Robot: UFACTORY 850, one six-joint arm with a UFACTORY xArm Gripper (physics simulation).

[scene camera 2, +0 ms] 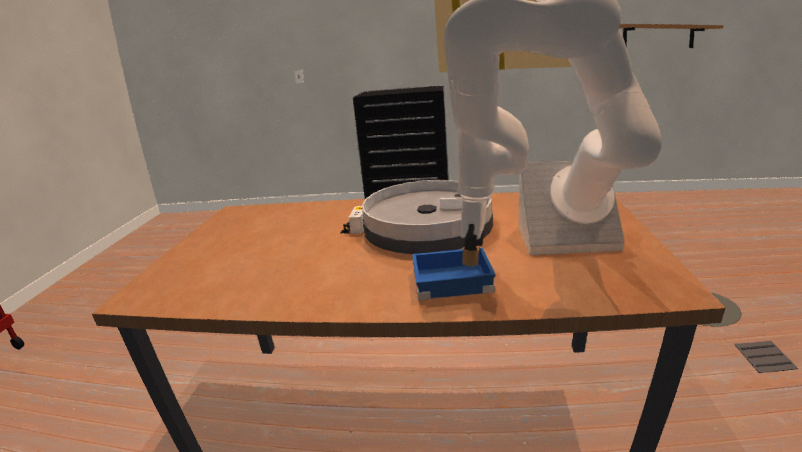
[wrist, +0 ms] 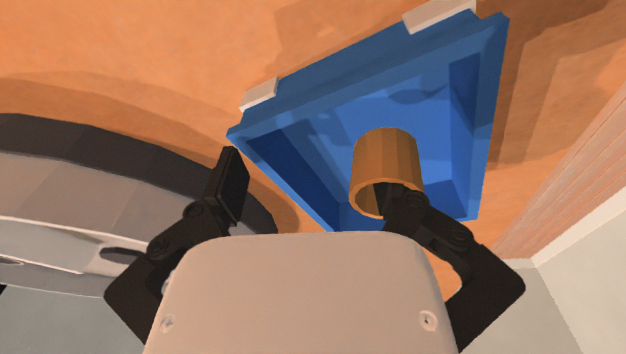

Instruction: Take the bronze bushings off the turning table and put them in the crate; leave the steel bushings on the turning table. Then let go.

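My gripper [scene camera 2: 472, 245] [wrist: 306, 157] is open, low over the right part of the blue crate [scene camera 2: 453, 285] [wrist: 370, 72]. A bronze bushing [scene camera 2: 470, 257] [wrist: 385, 155] hangs around one finger, the right one in the wrist view, with that fingertip inside its bore. The other finger stands well apart from it. The bushing is over the crate's opening; I cannot tell whether it touches the crate. The turning table [scene camera 2: 415, 231] [wrist: 75, 175] stands behind the crate. The arm hides part of its right side, and no bushings on it can be made out in either view.
A white divider [scene camera 2: 449, 203] and a dark hub [scene camera 2: 426, 208] [wrist: 120, 253] are inside the turning table's rim. A small white device [scene camera 2: 356, 220] stands at its left. The arm's grey pedestal [scene camera 2: 572, 238] stands to the right on the wooden table [scene camera 2: 269, 275]. A black cabinet [scene camera 2: 401, 134] is behind.
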